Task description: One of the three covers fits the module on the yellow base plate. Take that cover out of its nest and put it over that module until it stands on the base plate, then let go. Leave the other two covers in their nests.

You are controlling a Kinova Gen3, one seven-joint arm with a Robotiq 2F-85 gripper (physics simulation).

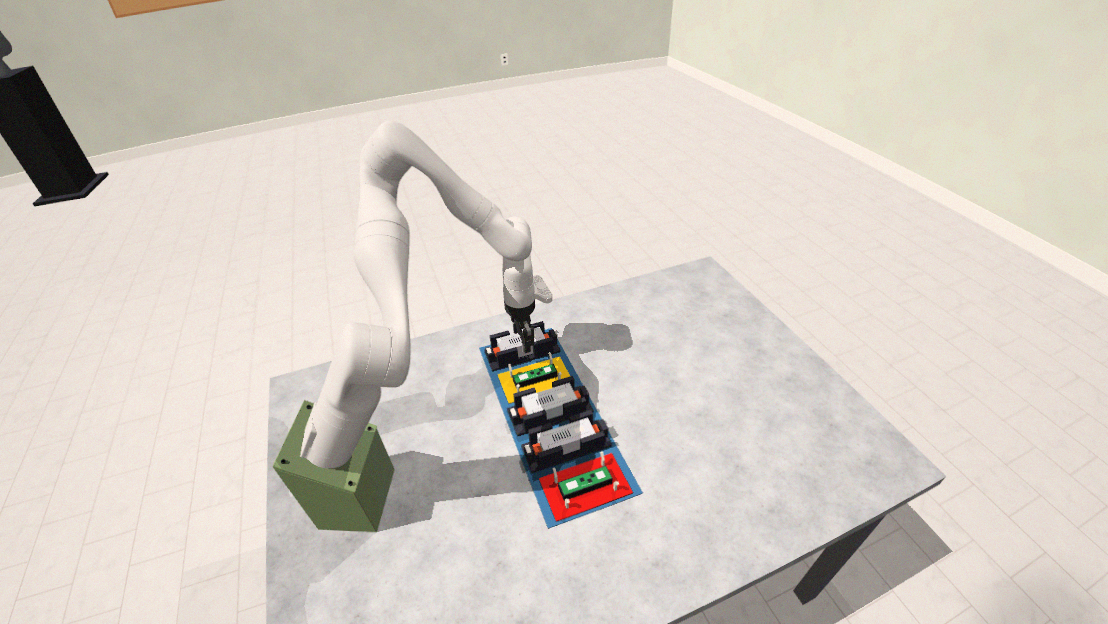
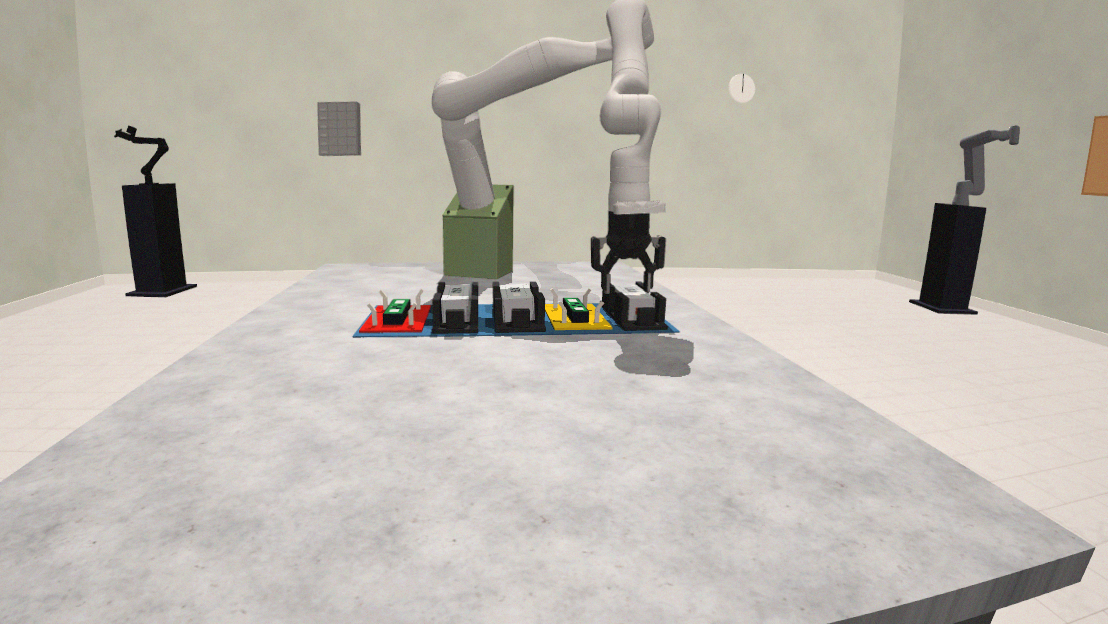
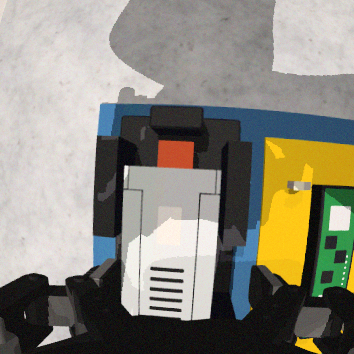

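Seen in the pictures: gripper, fingertip midpoint: point(image 1: 522, 341) point(image 2: 627, 292) point(image 3: 185, 280); arm's base, origin of the base link: point(image 1: 328, 445) point(image 2: 477, 199).
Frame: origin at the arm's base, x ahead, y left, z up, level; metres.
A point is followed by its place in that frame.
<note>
My gripper point(image 1: 525, 345) {y 0.343, x 0.414, z -0.148 m} point(image 2: 628, 289) {y 0.343, x 0.414, z -0.148 m} point(image 3: 185, 280) {y 0.343, x 0.414, z -0.148 m} is open, with nothing held. Its fingers stand on either side of the top of a light grey cover point(image 1: 509, 343) {y 0.343, x 0.381, z -0.146 m} point(image 2: 637, 306) {y 0.354, x 0.474, z -0.160 m} point(image 3: 170, 260) {y 0.353, x 0.425, z -0.145 m}, low over its black nest point(image 3: 107, 190) {y 0.391, x 0.455, z -0.142 m}. That cover, with dark slots and an orange patch at its end, sits in the end nest beside the yellow base plate point(image 1: 507, 387) {y 0.233, x 0.356, z -0.190 m} point(image 3: 280, 240) {y 0.282, x 0.439, z -0.190 m}. The green-topped module point(image 1: 535, 375) {y 0.239, x 0.429, z -0.170 m} point(image 2: 576, 309) {y 0.247, x 0.465, z -0.170 m} point(image 3: 331, 265) {y 0.248, x 0.430, z -0.170 m} on the yellow plate is uncovered. A middle cover point(image 1: 548, 400) {y 0.132, x 0.441, z -0.144 m} point(image 2: 519, 304) {y 0.148, x 0.504, z -0.154 m} and another cover point(image 1: 564, 436) {y 0.026, x 0.455, z -0.145 m} point(image 2: 456, 304) {y 0.042, x 0.519, z -0.154 m} sit in their nests.
A red base plate point(image 1: 595, 503) {y -0.120, x 0.485, z -0.190 m} point(image 2: 391, 327) {y -0.065, x 0.545, z -0.190 m} with a second green module point(image 1: 583, 482) {y -0.079, x 0.471, z -0.170 m} point(image 2: 396, 310) {y -0.066, x 0.509, z -0.169 m} is at the other end of the blue board point(image 2: 485, 321) {y 0.086, x 0.477, z -0.194 m} point(image 3: 106, 120) {y 0.418, x 0.497, z -0.194 m}. Upright pale pins surround both modules. The green pedestal point(image 1: 333, 499) {y -0.072, x -0.006, z -0.068 m} point(image 2: 470, 246) {y -0.008, x 0.060, z -0.116 m} carries the arm.
</note>
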